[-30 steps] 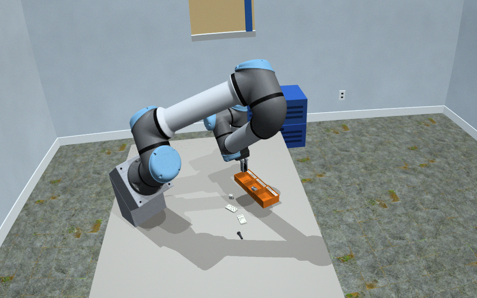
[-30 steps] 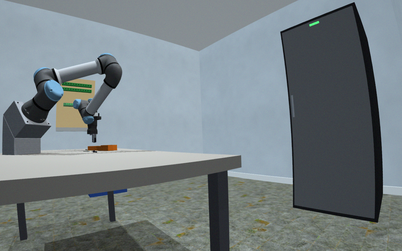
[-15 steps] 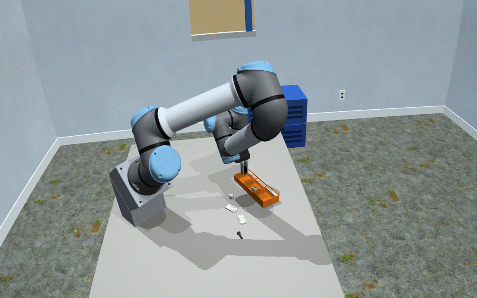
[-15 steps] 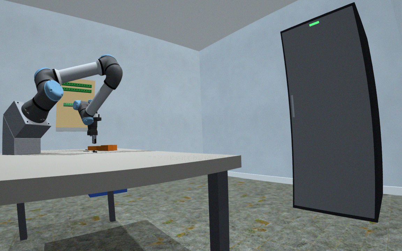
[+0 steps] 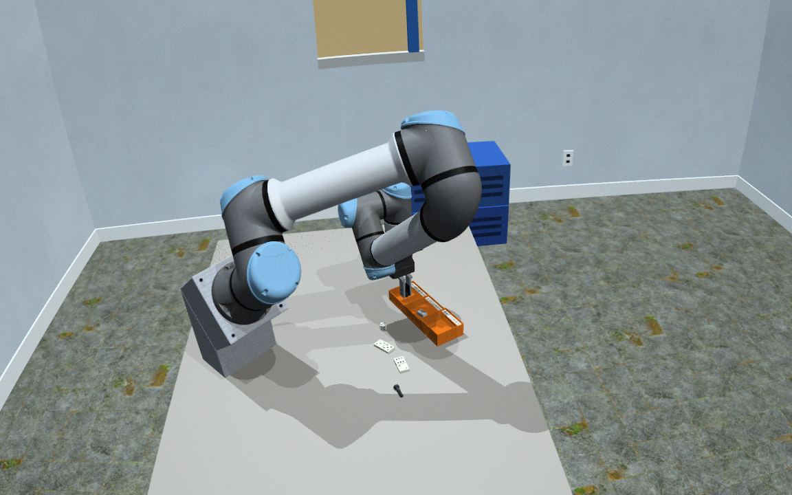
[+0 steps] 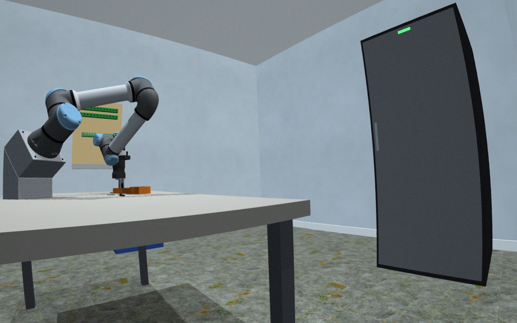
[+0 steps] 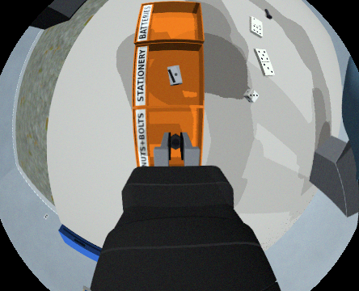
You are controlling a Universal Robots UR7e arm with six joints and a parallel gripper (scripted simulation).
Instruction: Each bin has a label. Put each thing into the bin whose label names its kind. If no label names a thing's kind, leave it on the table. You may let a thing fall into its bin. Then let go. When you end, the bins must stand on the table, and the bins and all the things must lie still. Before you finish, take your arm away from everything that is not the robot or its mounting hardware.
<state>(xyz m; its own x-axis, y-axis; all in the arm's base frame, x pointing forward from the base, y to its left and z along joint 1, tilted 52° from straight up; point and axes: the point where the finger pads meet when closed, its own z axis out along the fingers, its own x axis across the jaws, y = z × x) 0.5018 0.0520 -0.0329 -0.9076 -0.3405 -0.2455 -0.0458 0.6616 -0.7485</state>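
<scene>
Right now my hand is 80 mm to the left of the grey piece and 30 mm above it. Also, from my hand: white die (110 mm behind, 70 mm to the right, 40 mm below); black bolt (190 mm behind, 300 mm to the right, 40 mm below); black nut (20 mm below).
</scene>
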